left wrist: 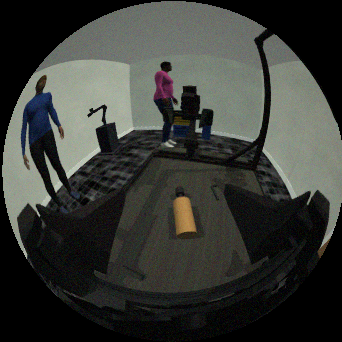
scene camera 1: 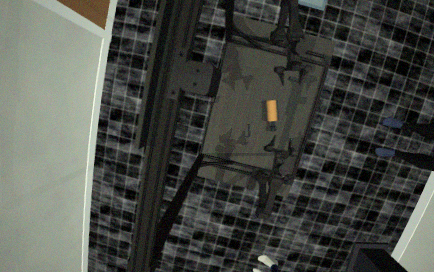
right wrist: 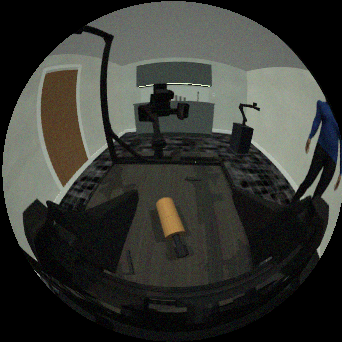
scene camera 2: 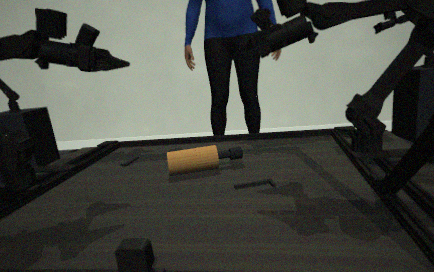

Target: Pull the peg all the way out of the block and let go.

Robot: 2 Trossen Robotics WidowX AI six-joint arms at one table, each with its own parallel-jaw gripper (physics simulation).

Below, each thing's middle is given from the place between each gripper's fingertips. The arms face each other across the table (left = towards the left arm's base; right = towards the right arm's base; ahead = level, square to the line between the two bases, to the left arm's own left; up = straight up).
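Wooden block [scene camera 2: 201, 158], from my right hand: 28 cm below, 14 cm to the left, 1 cm behind. My left hand: 290 mm above the wooden block, 20 mm past it, 150 mm to the left of it.
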